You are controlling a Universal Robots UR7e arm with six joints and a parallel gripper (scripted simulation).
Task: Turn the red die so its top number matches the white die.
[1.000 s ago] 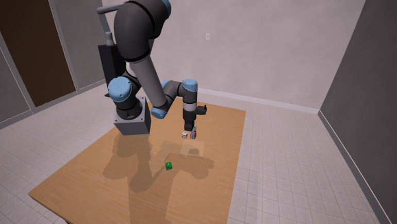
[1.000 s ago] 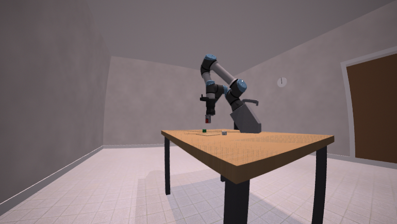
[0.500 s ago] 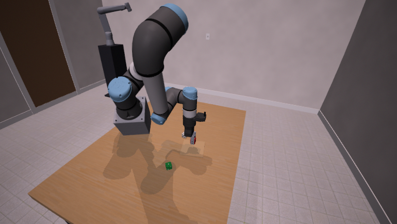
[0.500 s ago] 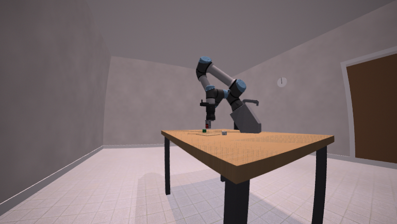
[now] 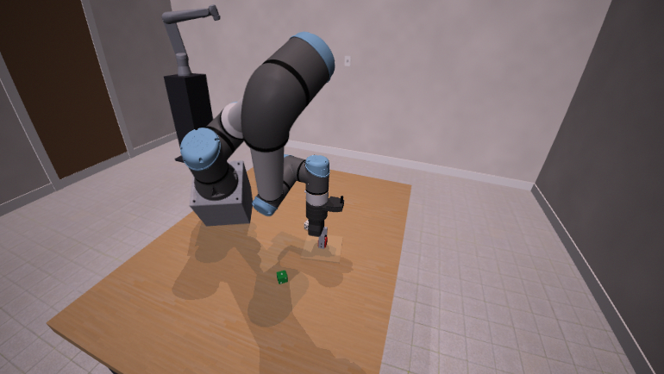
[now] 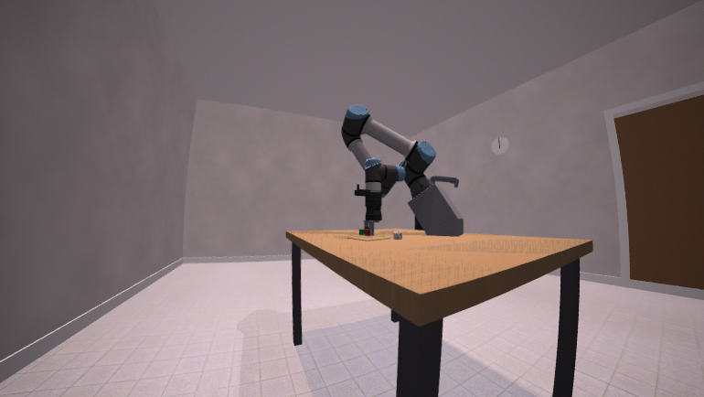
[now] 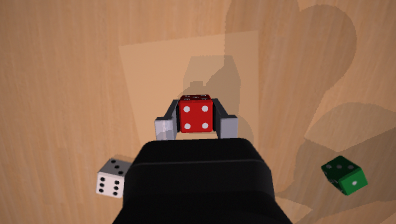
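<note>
Now: hand right at the red die. Also, from my hand: white die 9 cm behind, 8 cm to the left, 2 cm below; green die 19 cm to the right, 6 cm behind, 2 cm below; tan mat 3 cm below.
</note>
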